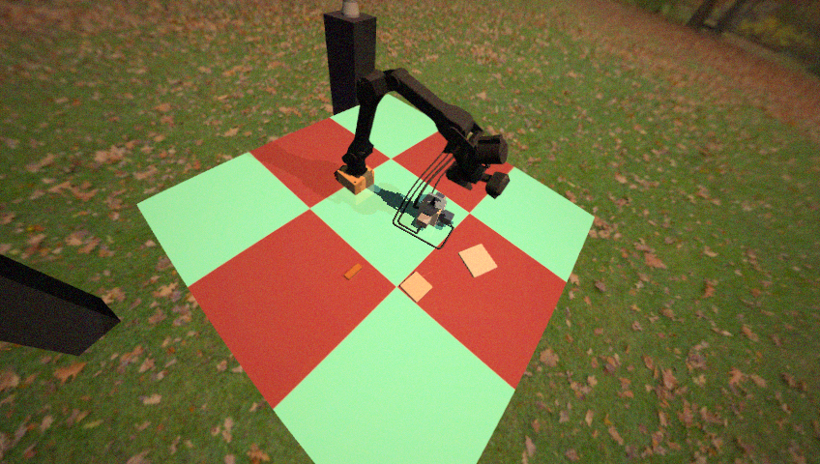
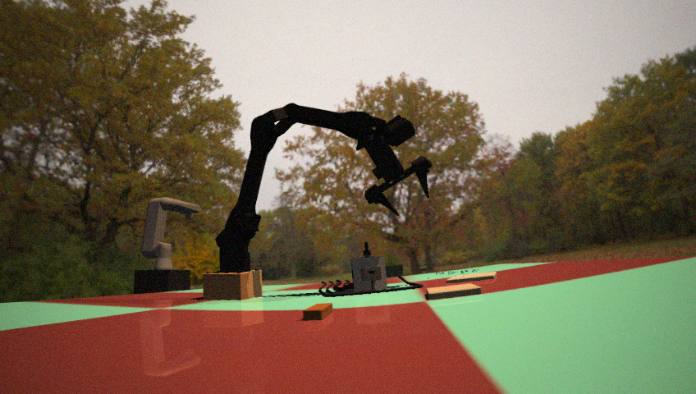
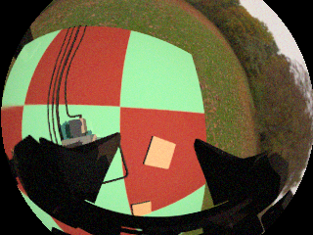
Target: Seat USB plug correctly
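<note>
My gripper tip is now 14 cm past the dark USB plug, 11 cm above it and 3 cm to the left of it. Also, from my gripper tip: orange block: 37 cm to the right, 23 cm behind, 19 cm below.
</note>
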